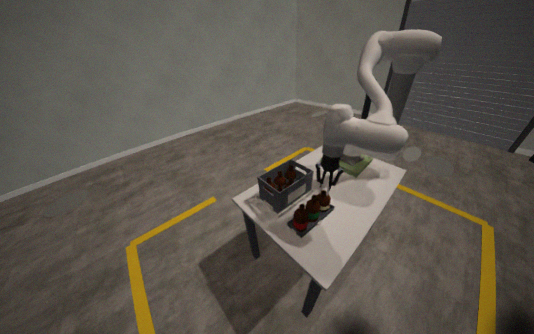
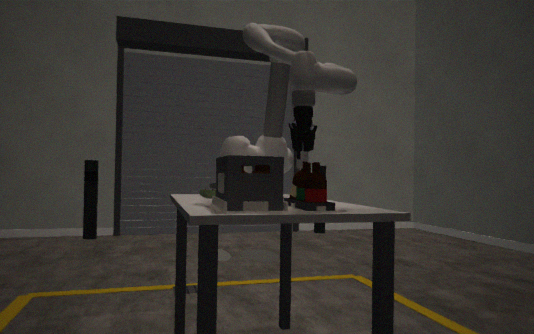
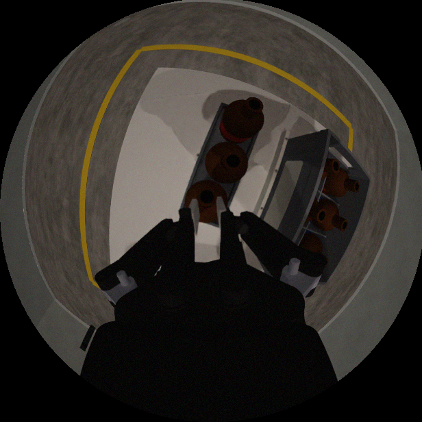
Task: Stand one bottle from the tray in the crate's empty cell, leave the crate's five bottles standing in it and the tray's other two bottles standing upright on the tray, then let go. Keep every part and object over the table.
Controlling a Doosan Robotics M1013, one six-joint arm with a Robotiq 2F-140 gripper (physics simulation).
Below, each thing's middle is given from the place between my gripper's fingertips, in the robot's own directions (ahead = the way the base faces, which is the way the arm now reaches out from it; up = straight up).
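I find the cream-labelled bottle (image 3: pixel 205 190) 1 cm behind my hand and 6 cm below it.
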